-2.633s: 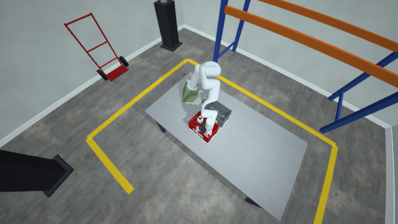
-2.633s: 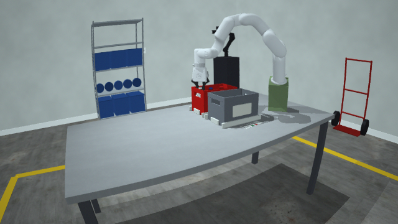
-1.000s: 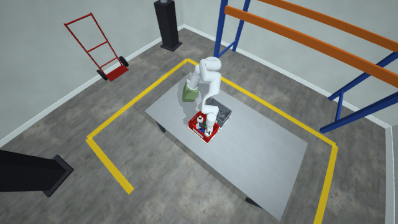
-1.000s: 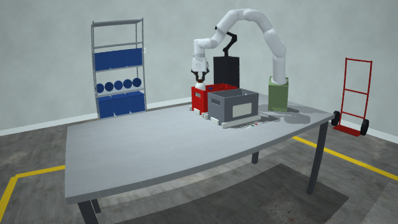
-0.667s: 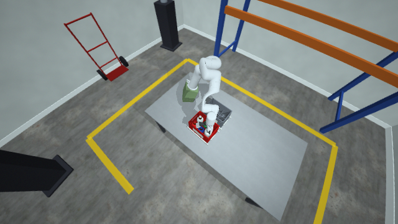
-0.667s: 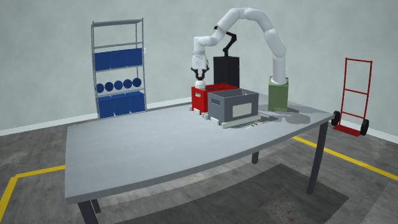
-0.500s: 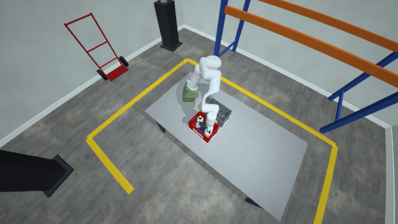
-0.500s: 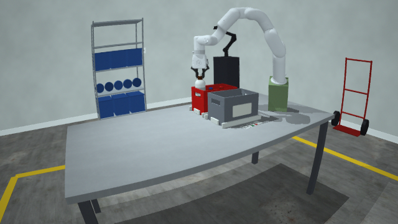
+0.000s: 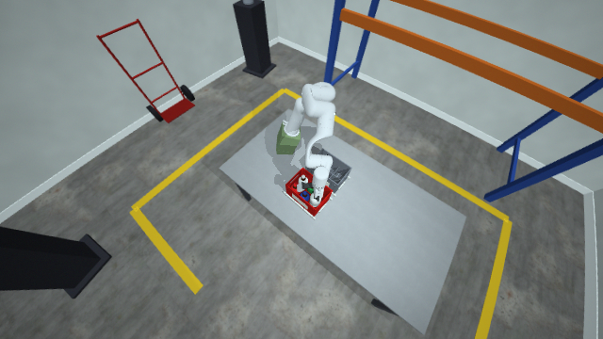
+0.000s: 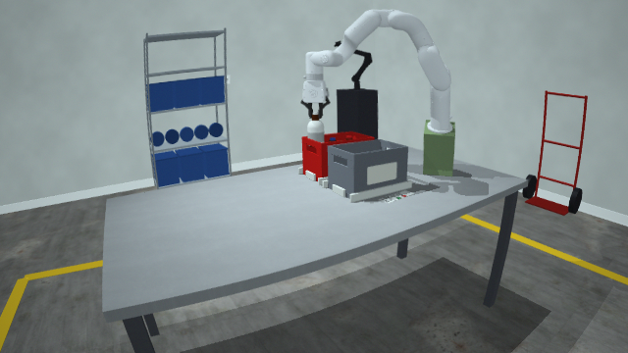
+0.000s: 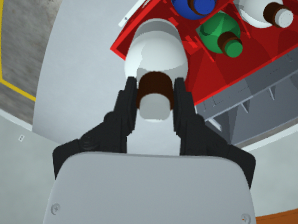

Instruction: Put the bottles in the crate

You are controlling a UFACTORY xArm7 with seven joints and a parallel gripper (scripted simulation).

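My gripper is now 70 mm above the white-label bottle. Round my hand: red crate (80 mm behind, 60 mm to the left, 200 mm below); green-labelled bottle (60 mm behind, 100 mm to the left, 200 mm below); blue-capped bottle (80 mm behind, 20 mm to the left, 200 mm below).
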